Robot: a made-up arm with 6 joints. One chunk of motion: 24 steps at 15 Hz.
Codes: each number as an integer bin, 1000 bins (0 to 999) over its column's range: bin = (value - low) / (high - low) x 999, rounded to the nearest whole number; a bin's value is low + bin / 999 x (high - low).
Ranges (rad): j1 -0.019..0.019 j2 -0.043..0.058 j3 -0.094..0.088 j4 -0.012..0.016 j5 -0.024..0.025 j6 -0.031..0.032
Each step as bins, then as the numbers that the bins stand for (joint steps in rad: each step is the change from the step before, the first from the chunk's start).
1 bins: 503 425 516 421 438 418
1 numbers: 0.00013 -0.00003 0.00001 -0.00020 -0.00252 -0.00464
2 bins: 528 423 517 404 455 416
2 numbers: 0.00108 -0.00023 0.00019 -0.00068 -0.00168 -0.00477
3 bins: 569 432 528 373 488 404
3 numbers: 0.00264 0.00068 0.00219 -0.00155 -0.00006 -0.00552
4 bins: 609 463 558 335 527 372
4 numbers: 0.00417 0.00381 0.00766 -0.00261 0.00185 -0.00754
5 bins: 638 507 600 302 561 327
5 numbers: 0.00527 0.00826 0.01531 -0.00354 0.00352 -0.01038
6 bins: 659 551 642 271 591 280
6 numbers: 0.00607 0.01271 0.02296 -0.00440 0.00499 -0.01334
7 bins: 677 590 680 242 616 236
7 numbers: 0.00675 0.01665 0.02988 -0.00522 0.00621 -0.01612
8 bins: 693 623 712 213 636 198
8 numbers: 0.00736 0.01999 0.03571 -0.00603 0.00720 -0.01851
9 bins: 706 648 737 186 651 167
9 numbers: 0.00785 0.02251 0.04027 -0.00679 0.00793 -0.02047
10 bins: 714 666 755 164 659 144
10 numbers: 0.00816 0.02433 0.04355 -0.00740 0.00832 -0.02192
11 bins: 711 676 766 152 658 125
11 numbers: 0.00805 0.02534 0.04555 -0.00774 0.00827 -0.02312
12 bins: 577 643 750 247 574 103
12 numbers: 0.00295 0.02201 0.04264 -0.00508 0.00415 -0.02450
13 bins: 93 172 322 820 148 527
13 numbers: -0.01546 -0.02561 -0.03534 0.01098 -0.01674 0.00223
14 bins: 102 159 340 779 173 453
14 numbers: -0.01512 -0.02692 -0.03206 0.00983 -0.01551 -0.00243
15 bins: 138 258 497 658 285 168
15 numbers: -0.01375 -0.01692 -0.00346 0.00644 -0.01002 -0.02041
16 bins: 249 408 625 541 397 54
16 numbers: -0.00953 -0.00175 0.01986 0.00316 -0.00453 -0.02759
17 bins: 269 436 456 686 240 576
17 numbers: -0.00877 0.00108 -0.01092 0.00723 -0.01223 0.00532
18 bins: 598 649 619 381 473 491
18 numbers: 0.00375 0.02261 0.01877 -0.00132 -0.00080 -0.00004
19 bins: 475 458 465 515 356 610
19 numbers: -0.00093 0.00330 -0.00929 0.00243 -0.00654 0.00747
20 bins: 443 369 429 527 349 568
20 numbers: -0.00215 -0.00569 -0.01584 0.00277 -0.00688 0.00482
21 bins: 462 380 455 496 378 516
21 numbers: -0.00143 -0.00458 -0.01111 0.00190 -0.00546 0.00154
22 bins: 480 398 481 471 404 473
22 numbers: -0.00074 -0.00276 -0.00637 0.00120 -0.00418 -0.00117
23 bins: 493 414 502 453 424 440
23 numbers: -0.00025 -0.00114 -0.00254 0.00070 -0.00320 -0.00325
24 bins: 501 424 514 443 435 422
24 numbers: 0.00006 -0.00013 -0.00036 0.00042 -0.00266 -0.00439
